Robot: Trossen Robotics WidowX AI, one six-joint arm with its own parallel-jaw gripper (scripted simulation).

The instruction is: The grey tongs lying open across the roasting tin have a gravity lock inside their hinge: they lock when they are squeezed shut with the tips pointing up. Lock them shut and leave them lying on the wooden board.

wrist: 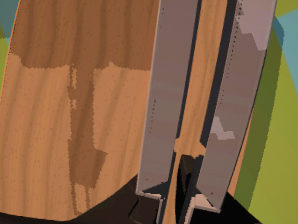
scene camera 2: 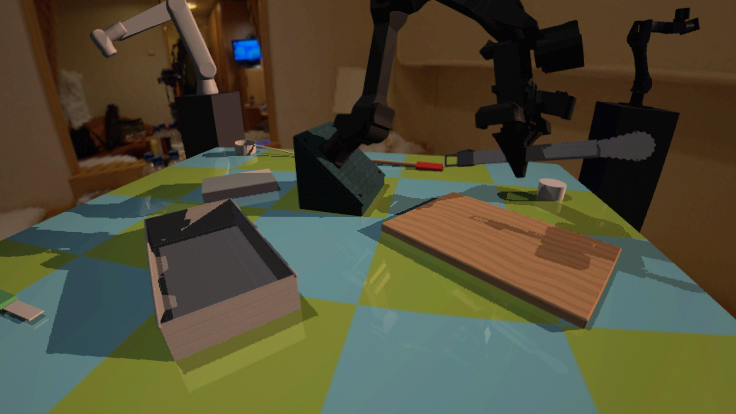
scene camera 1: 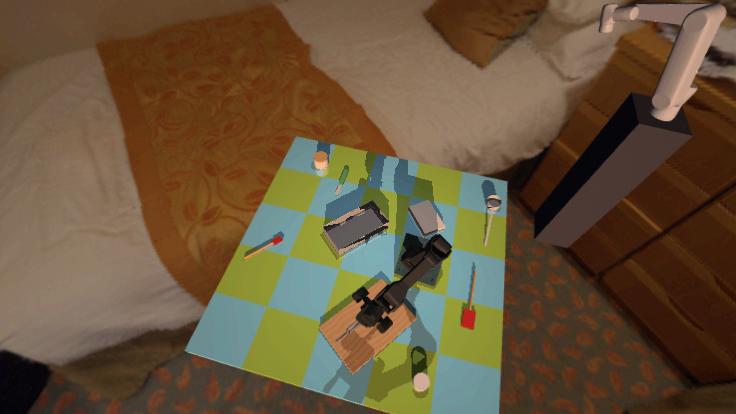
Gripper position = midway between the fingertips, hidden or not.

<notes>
In view: the gripper (scene camera 2: pixel 520 177), a flat box (scene camera 2: pixel 222 187), a wooden board (scene camera 2: pixel 562 272) and a grey roasting tin (scene camera 2: pixel 213 275).
The flat box is seen too in scene camera 1 (scene camera 1: pixel 427 219). The gripper also shows in the wrist view (wrist: pixel 174 163). The wooden board also shows in the wrist view (wrist: pixel 81 81) and in scene camera 1 (scene camera 1: pixel 356 348). The wrist view does not show the flat box: it is out of frame.
</notes>
